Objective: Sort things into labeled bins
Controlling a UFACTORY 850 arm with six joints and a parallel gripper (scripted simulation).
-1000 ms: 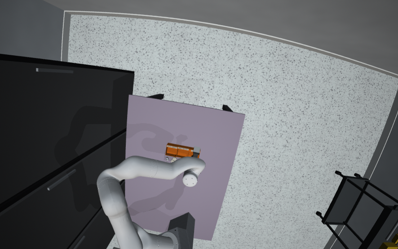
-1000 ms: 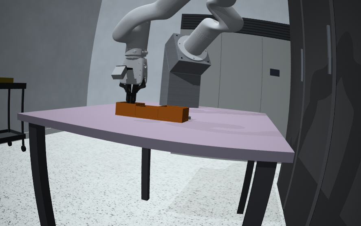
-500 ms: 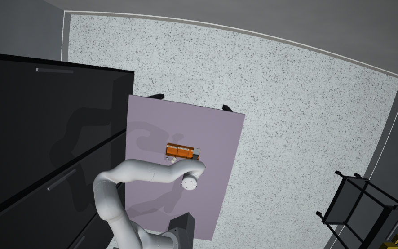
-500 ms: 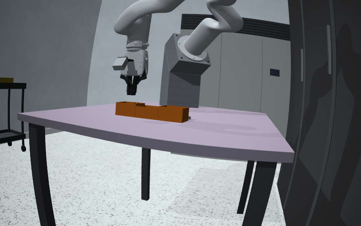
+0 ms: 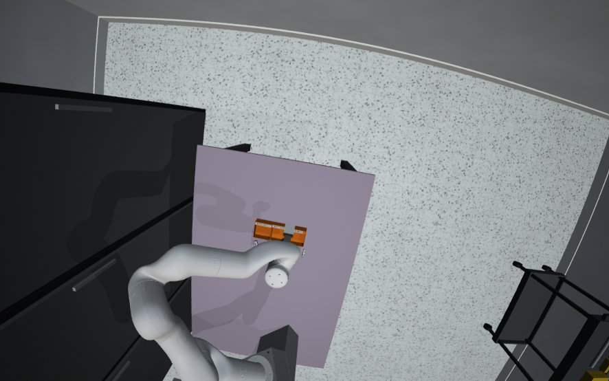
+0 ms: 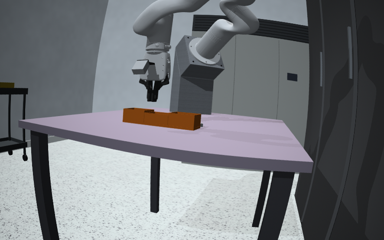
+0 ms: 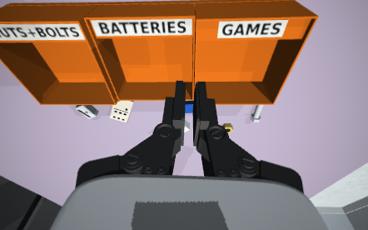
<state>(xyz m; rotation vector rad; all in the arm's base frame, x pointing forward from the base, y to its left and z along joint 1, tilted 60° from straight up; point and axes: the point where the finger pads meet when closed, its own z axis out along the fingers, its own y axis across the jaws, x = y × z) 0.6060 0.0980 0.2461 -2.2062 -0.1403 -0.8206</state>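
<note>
The orange bins lies 70 mm below my hand, 40 mm to the left of it and 10 mm behind it. The rest, counted from my hand: red-and-white block: 130 mm behind, 90 mm below, 30 mm to the right; then white domino: 120 mm behind, 90 mm below, 50 mm to the left; then blue USB stick: 90 mm below, 70 mm behind, 50 mm to the right.
</note>
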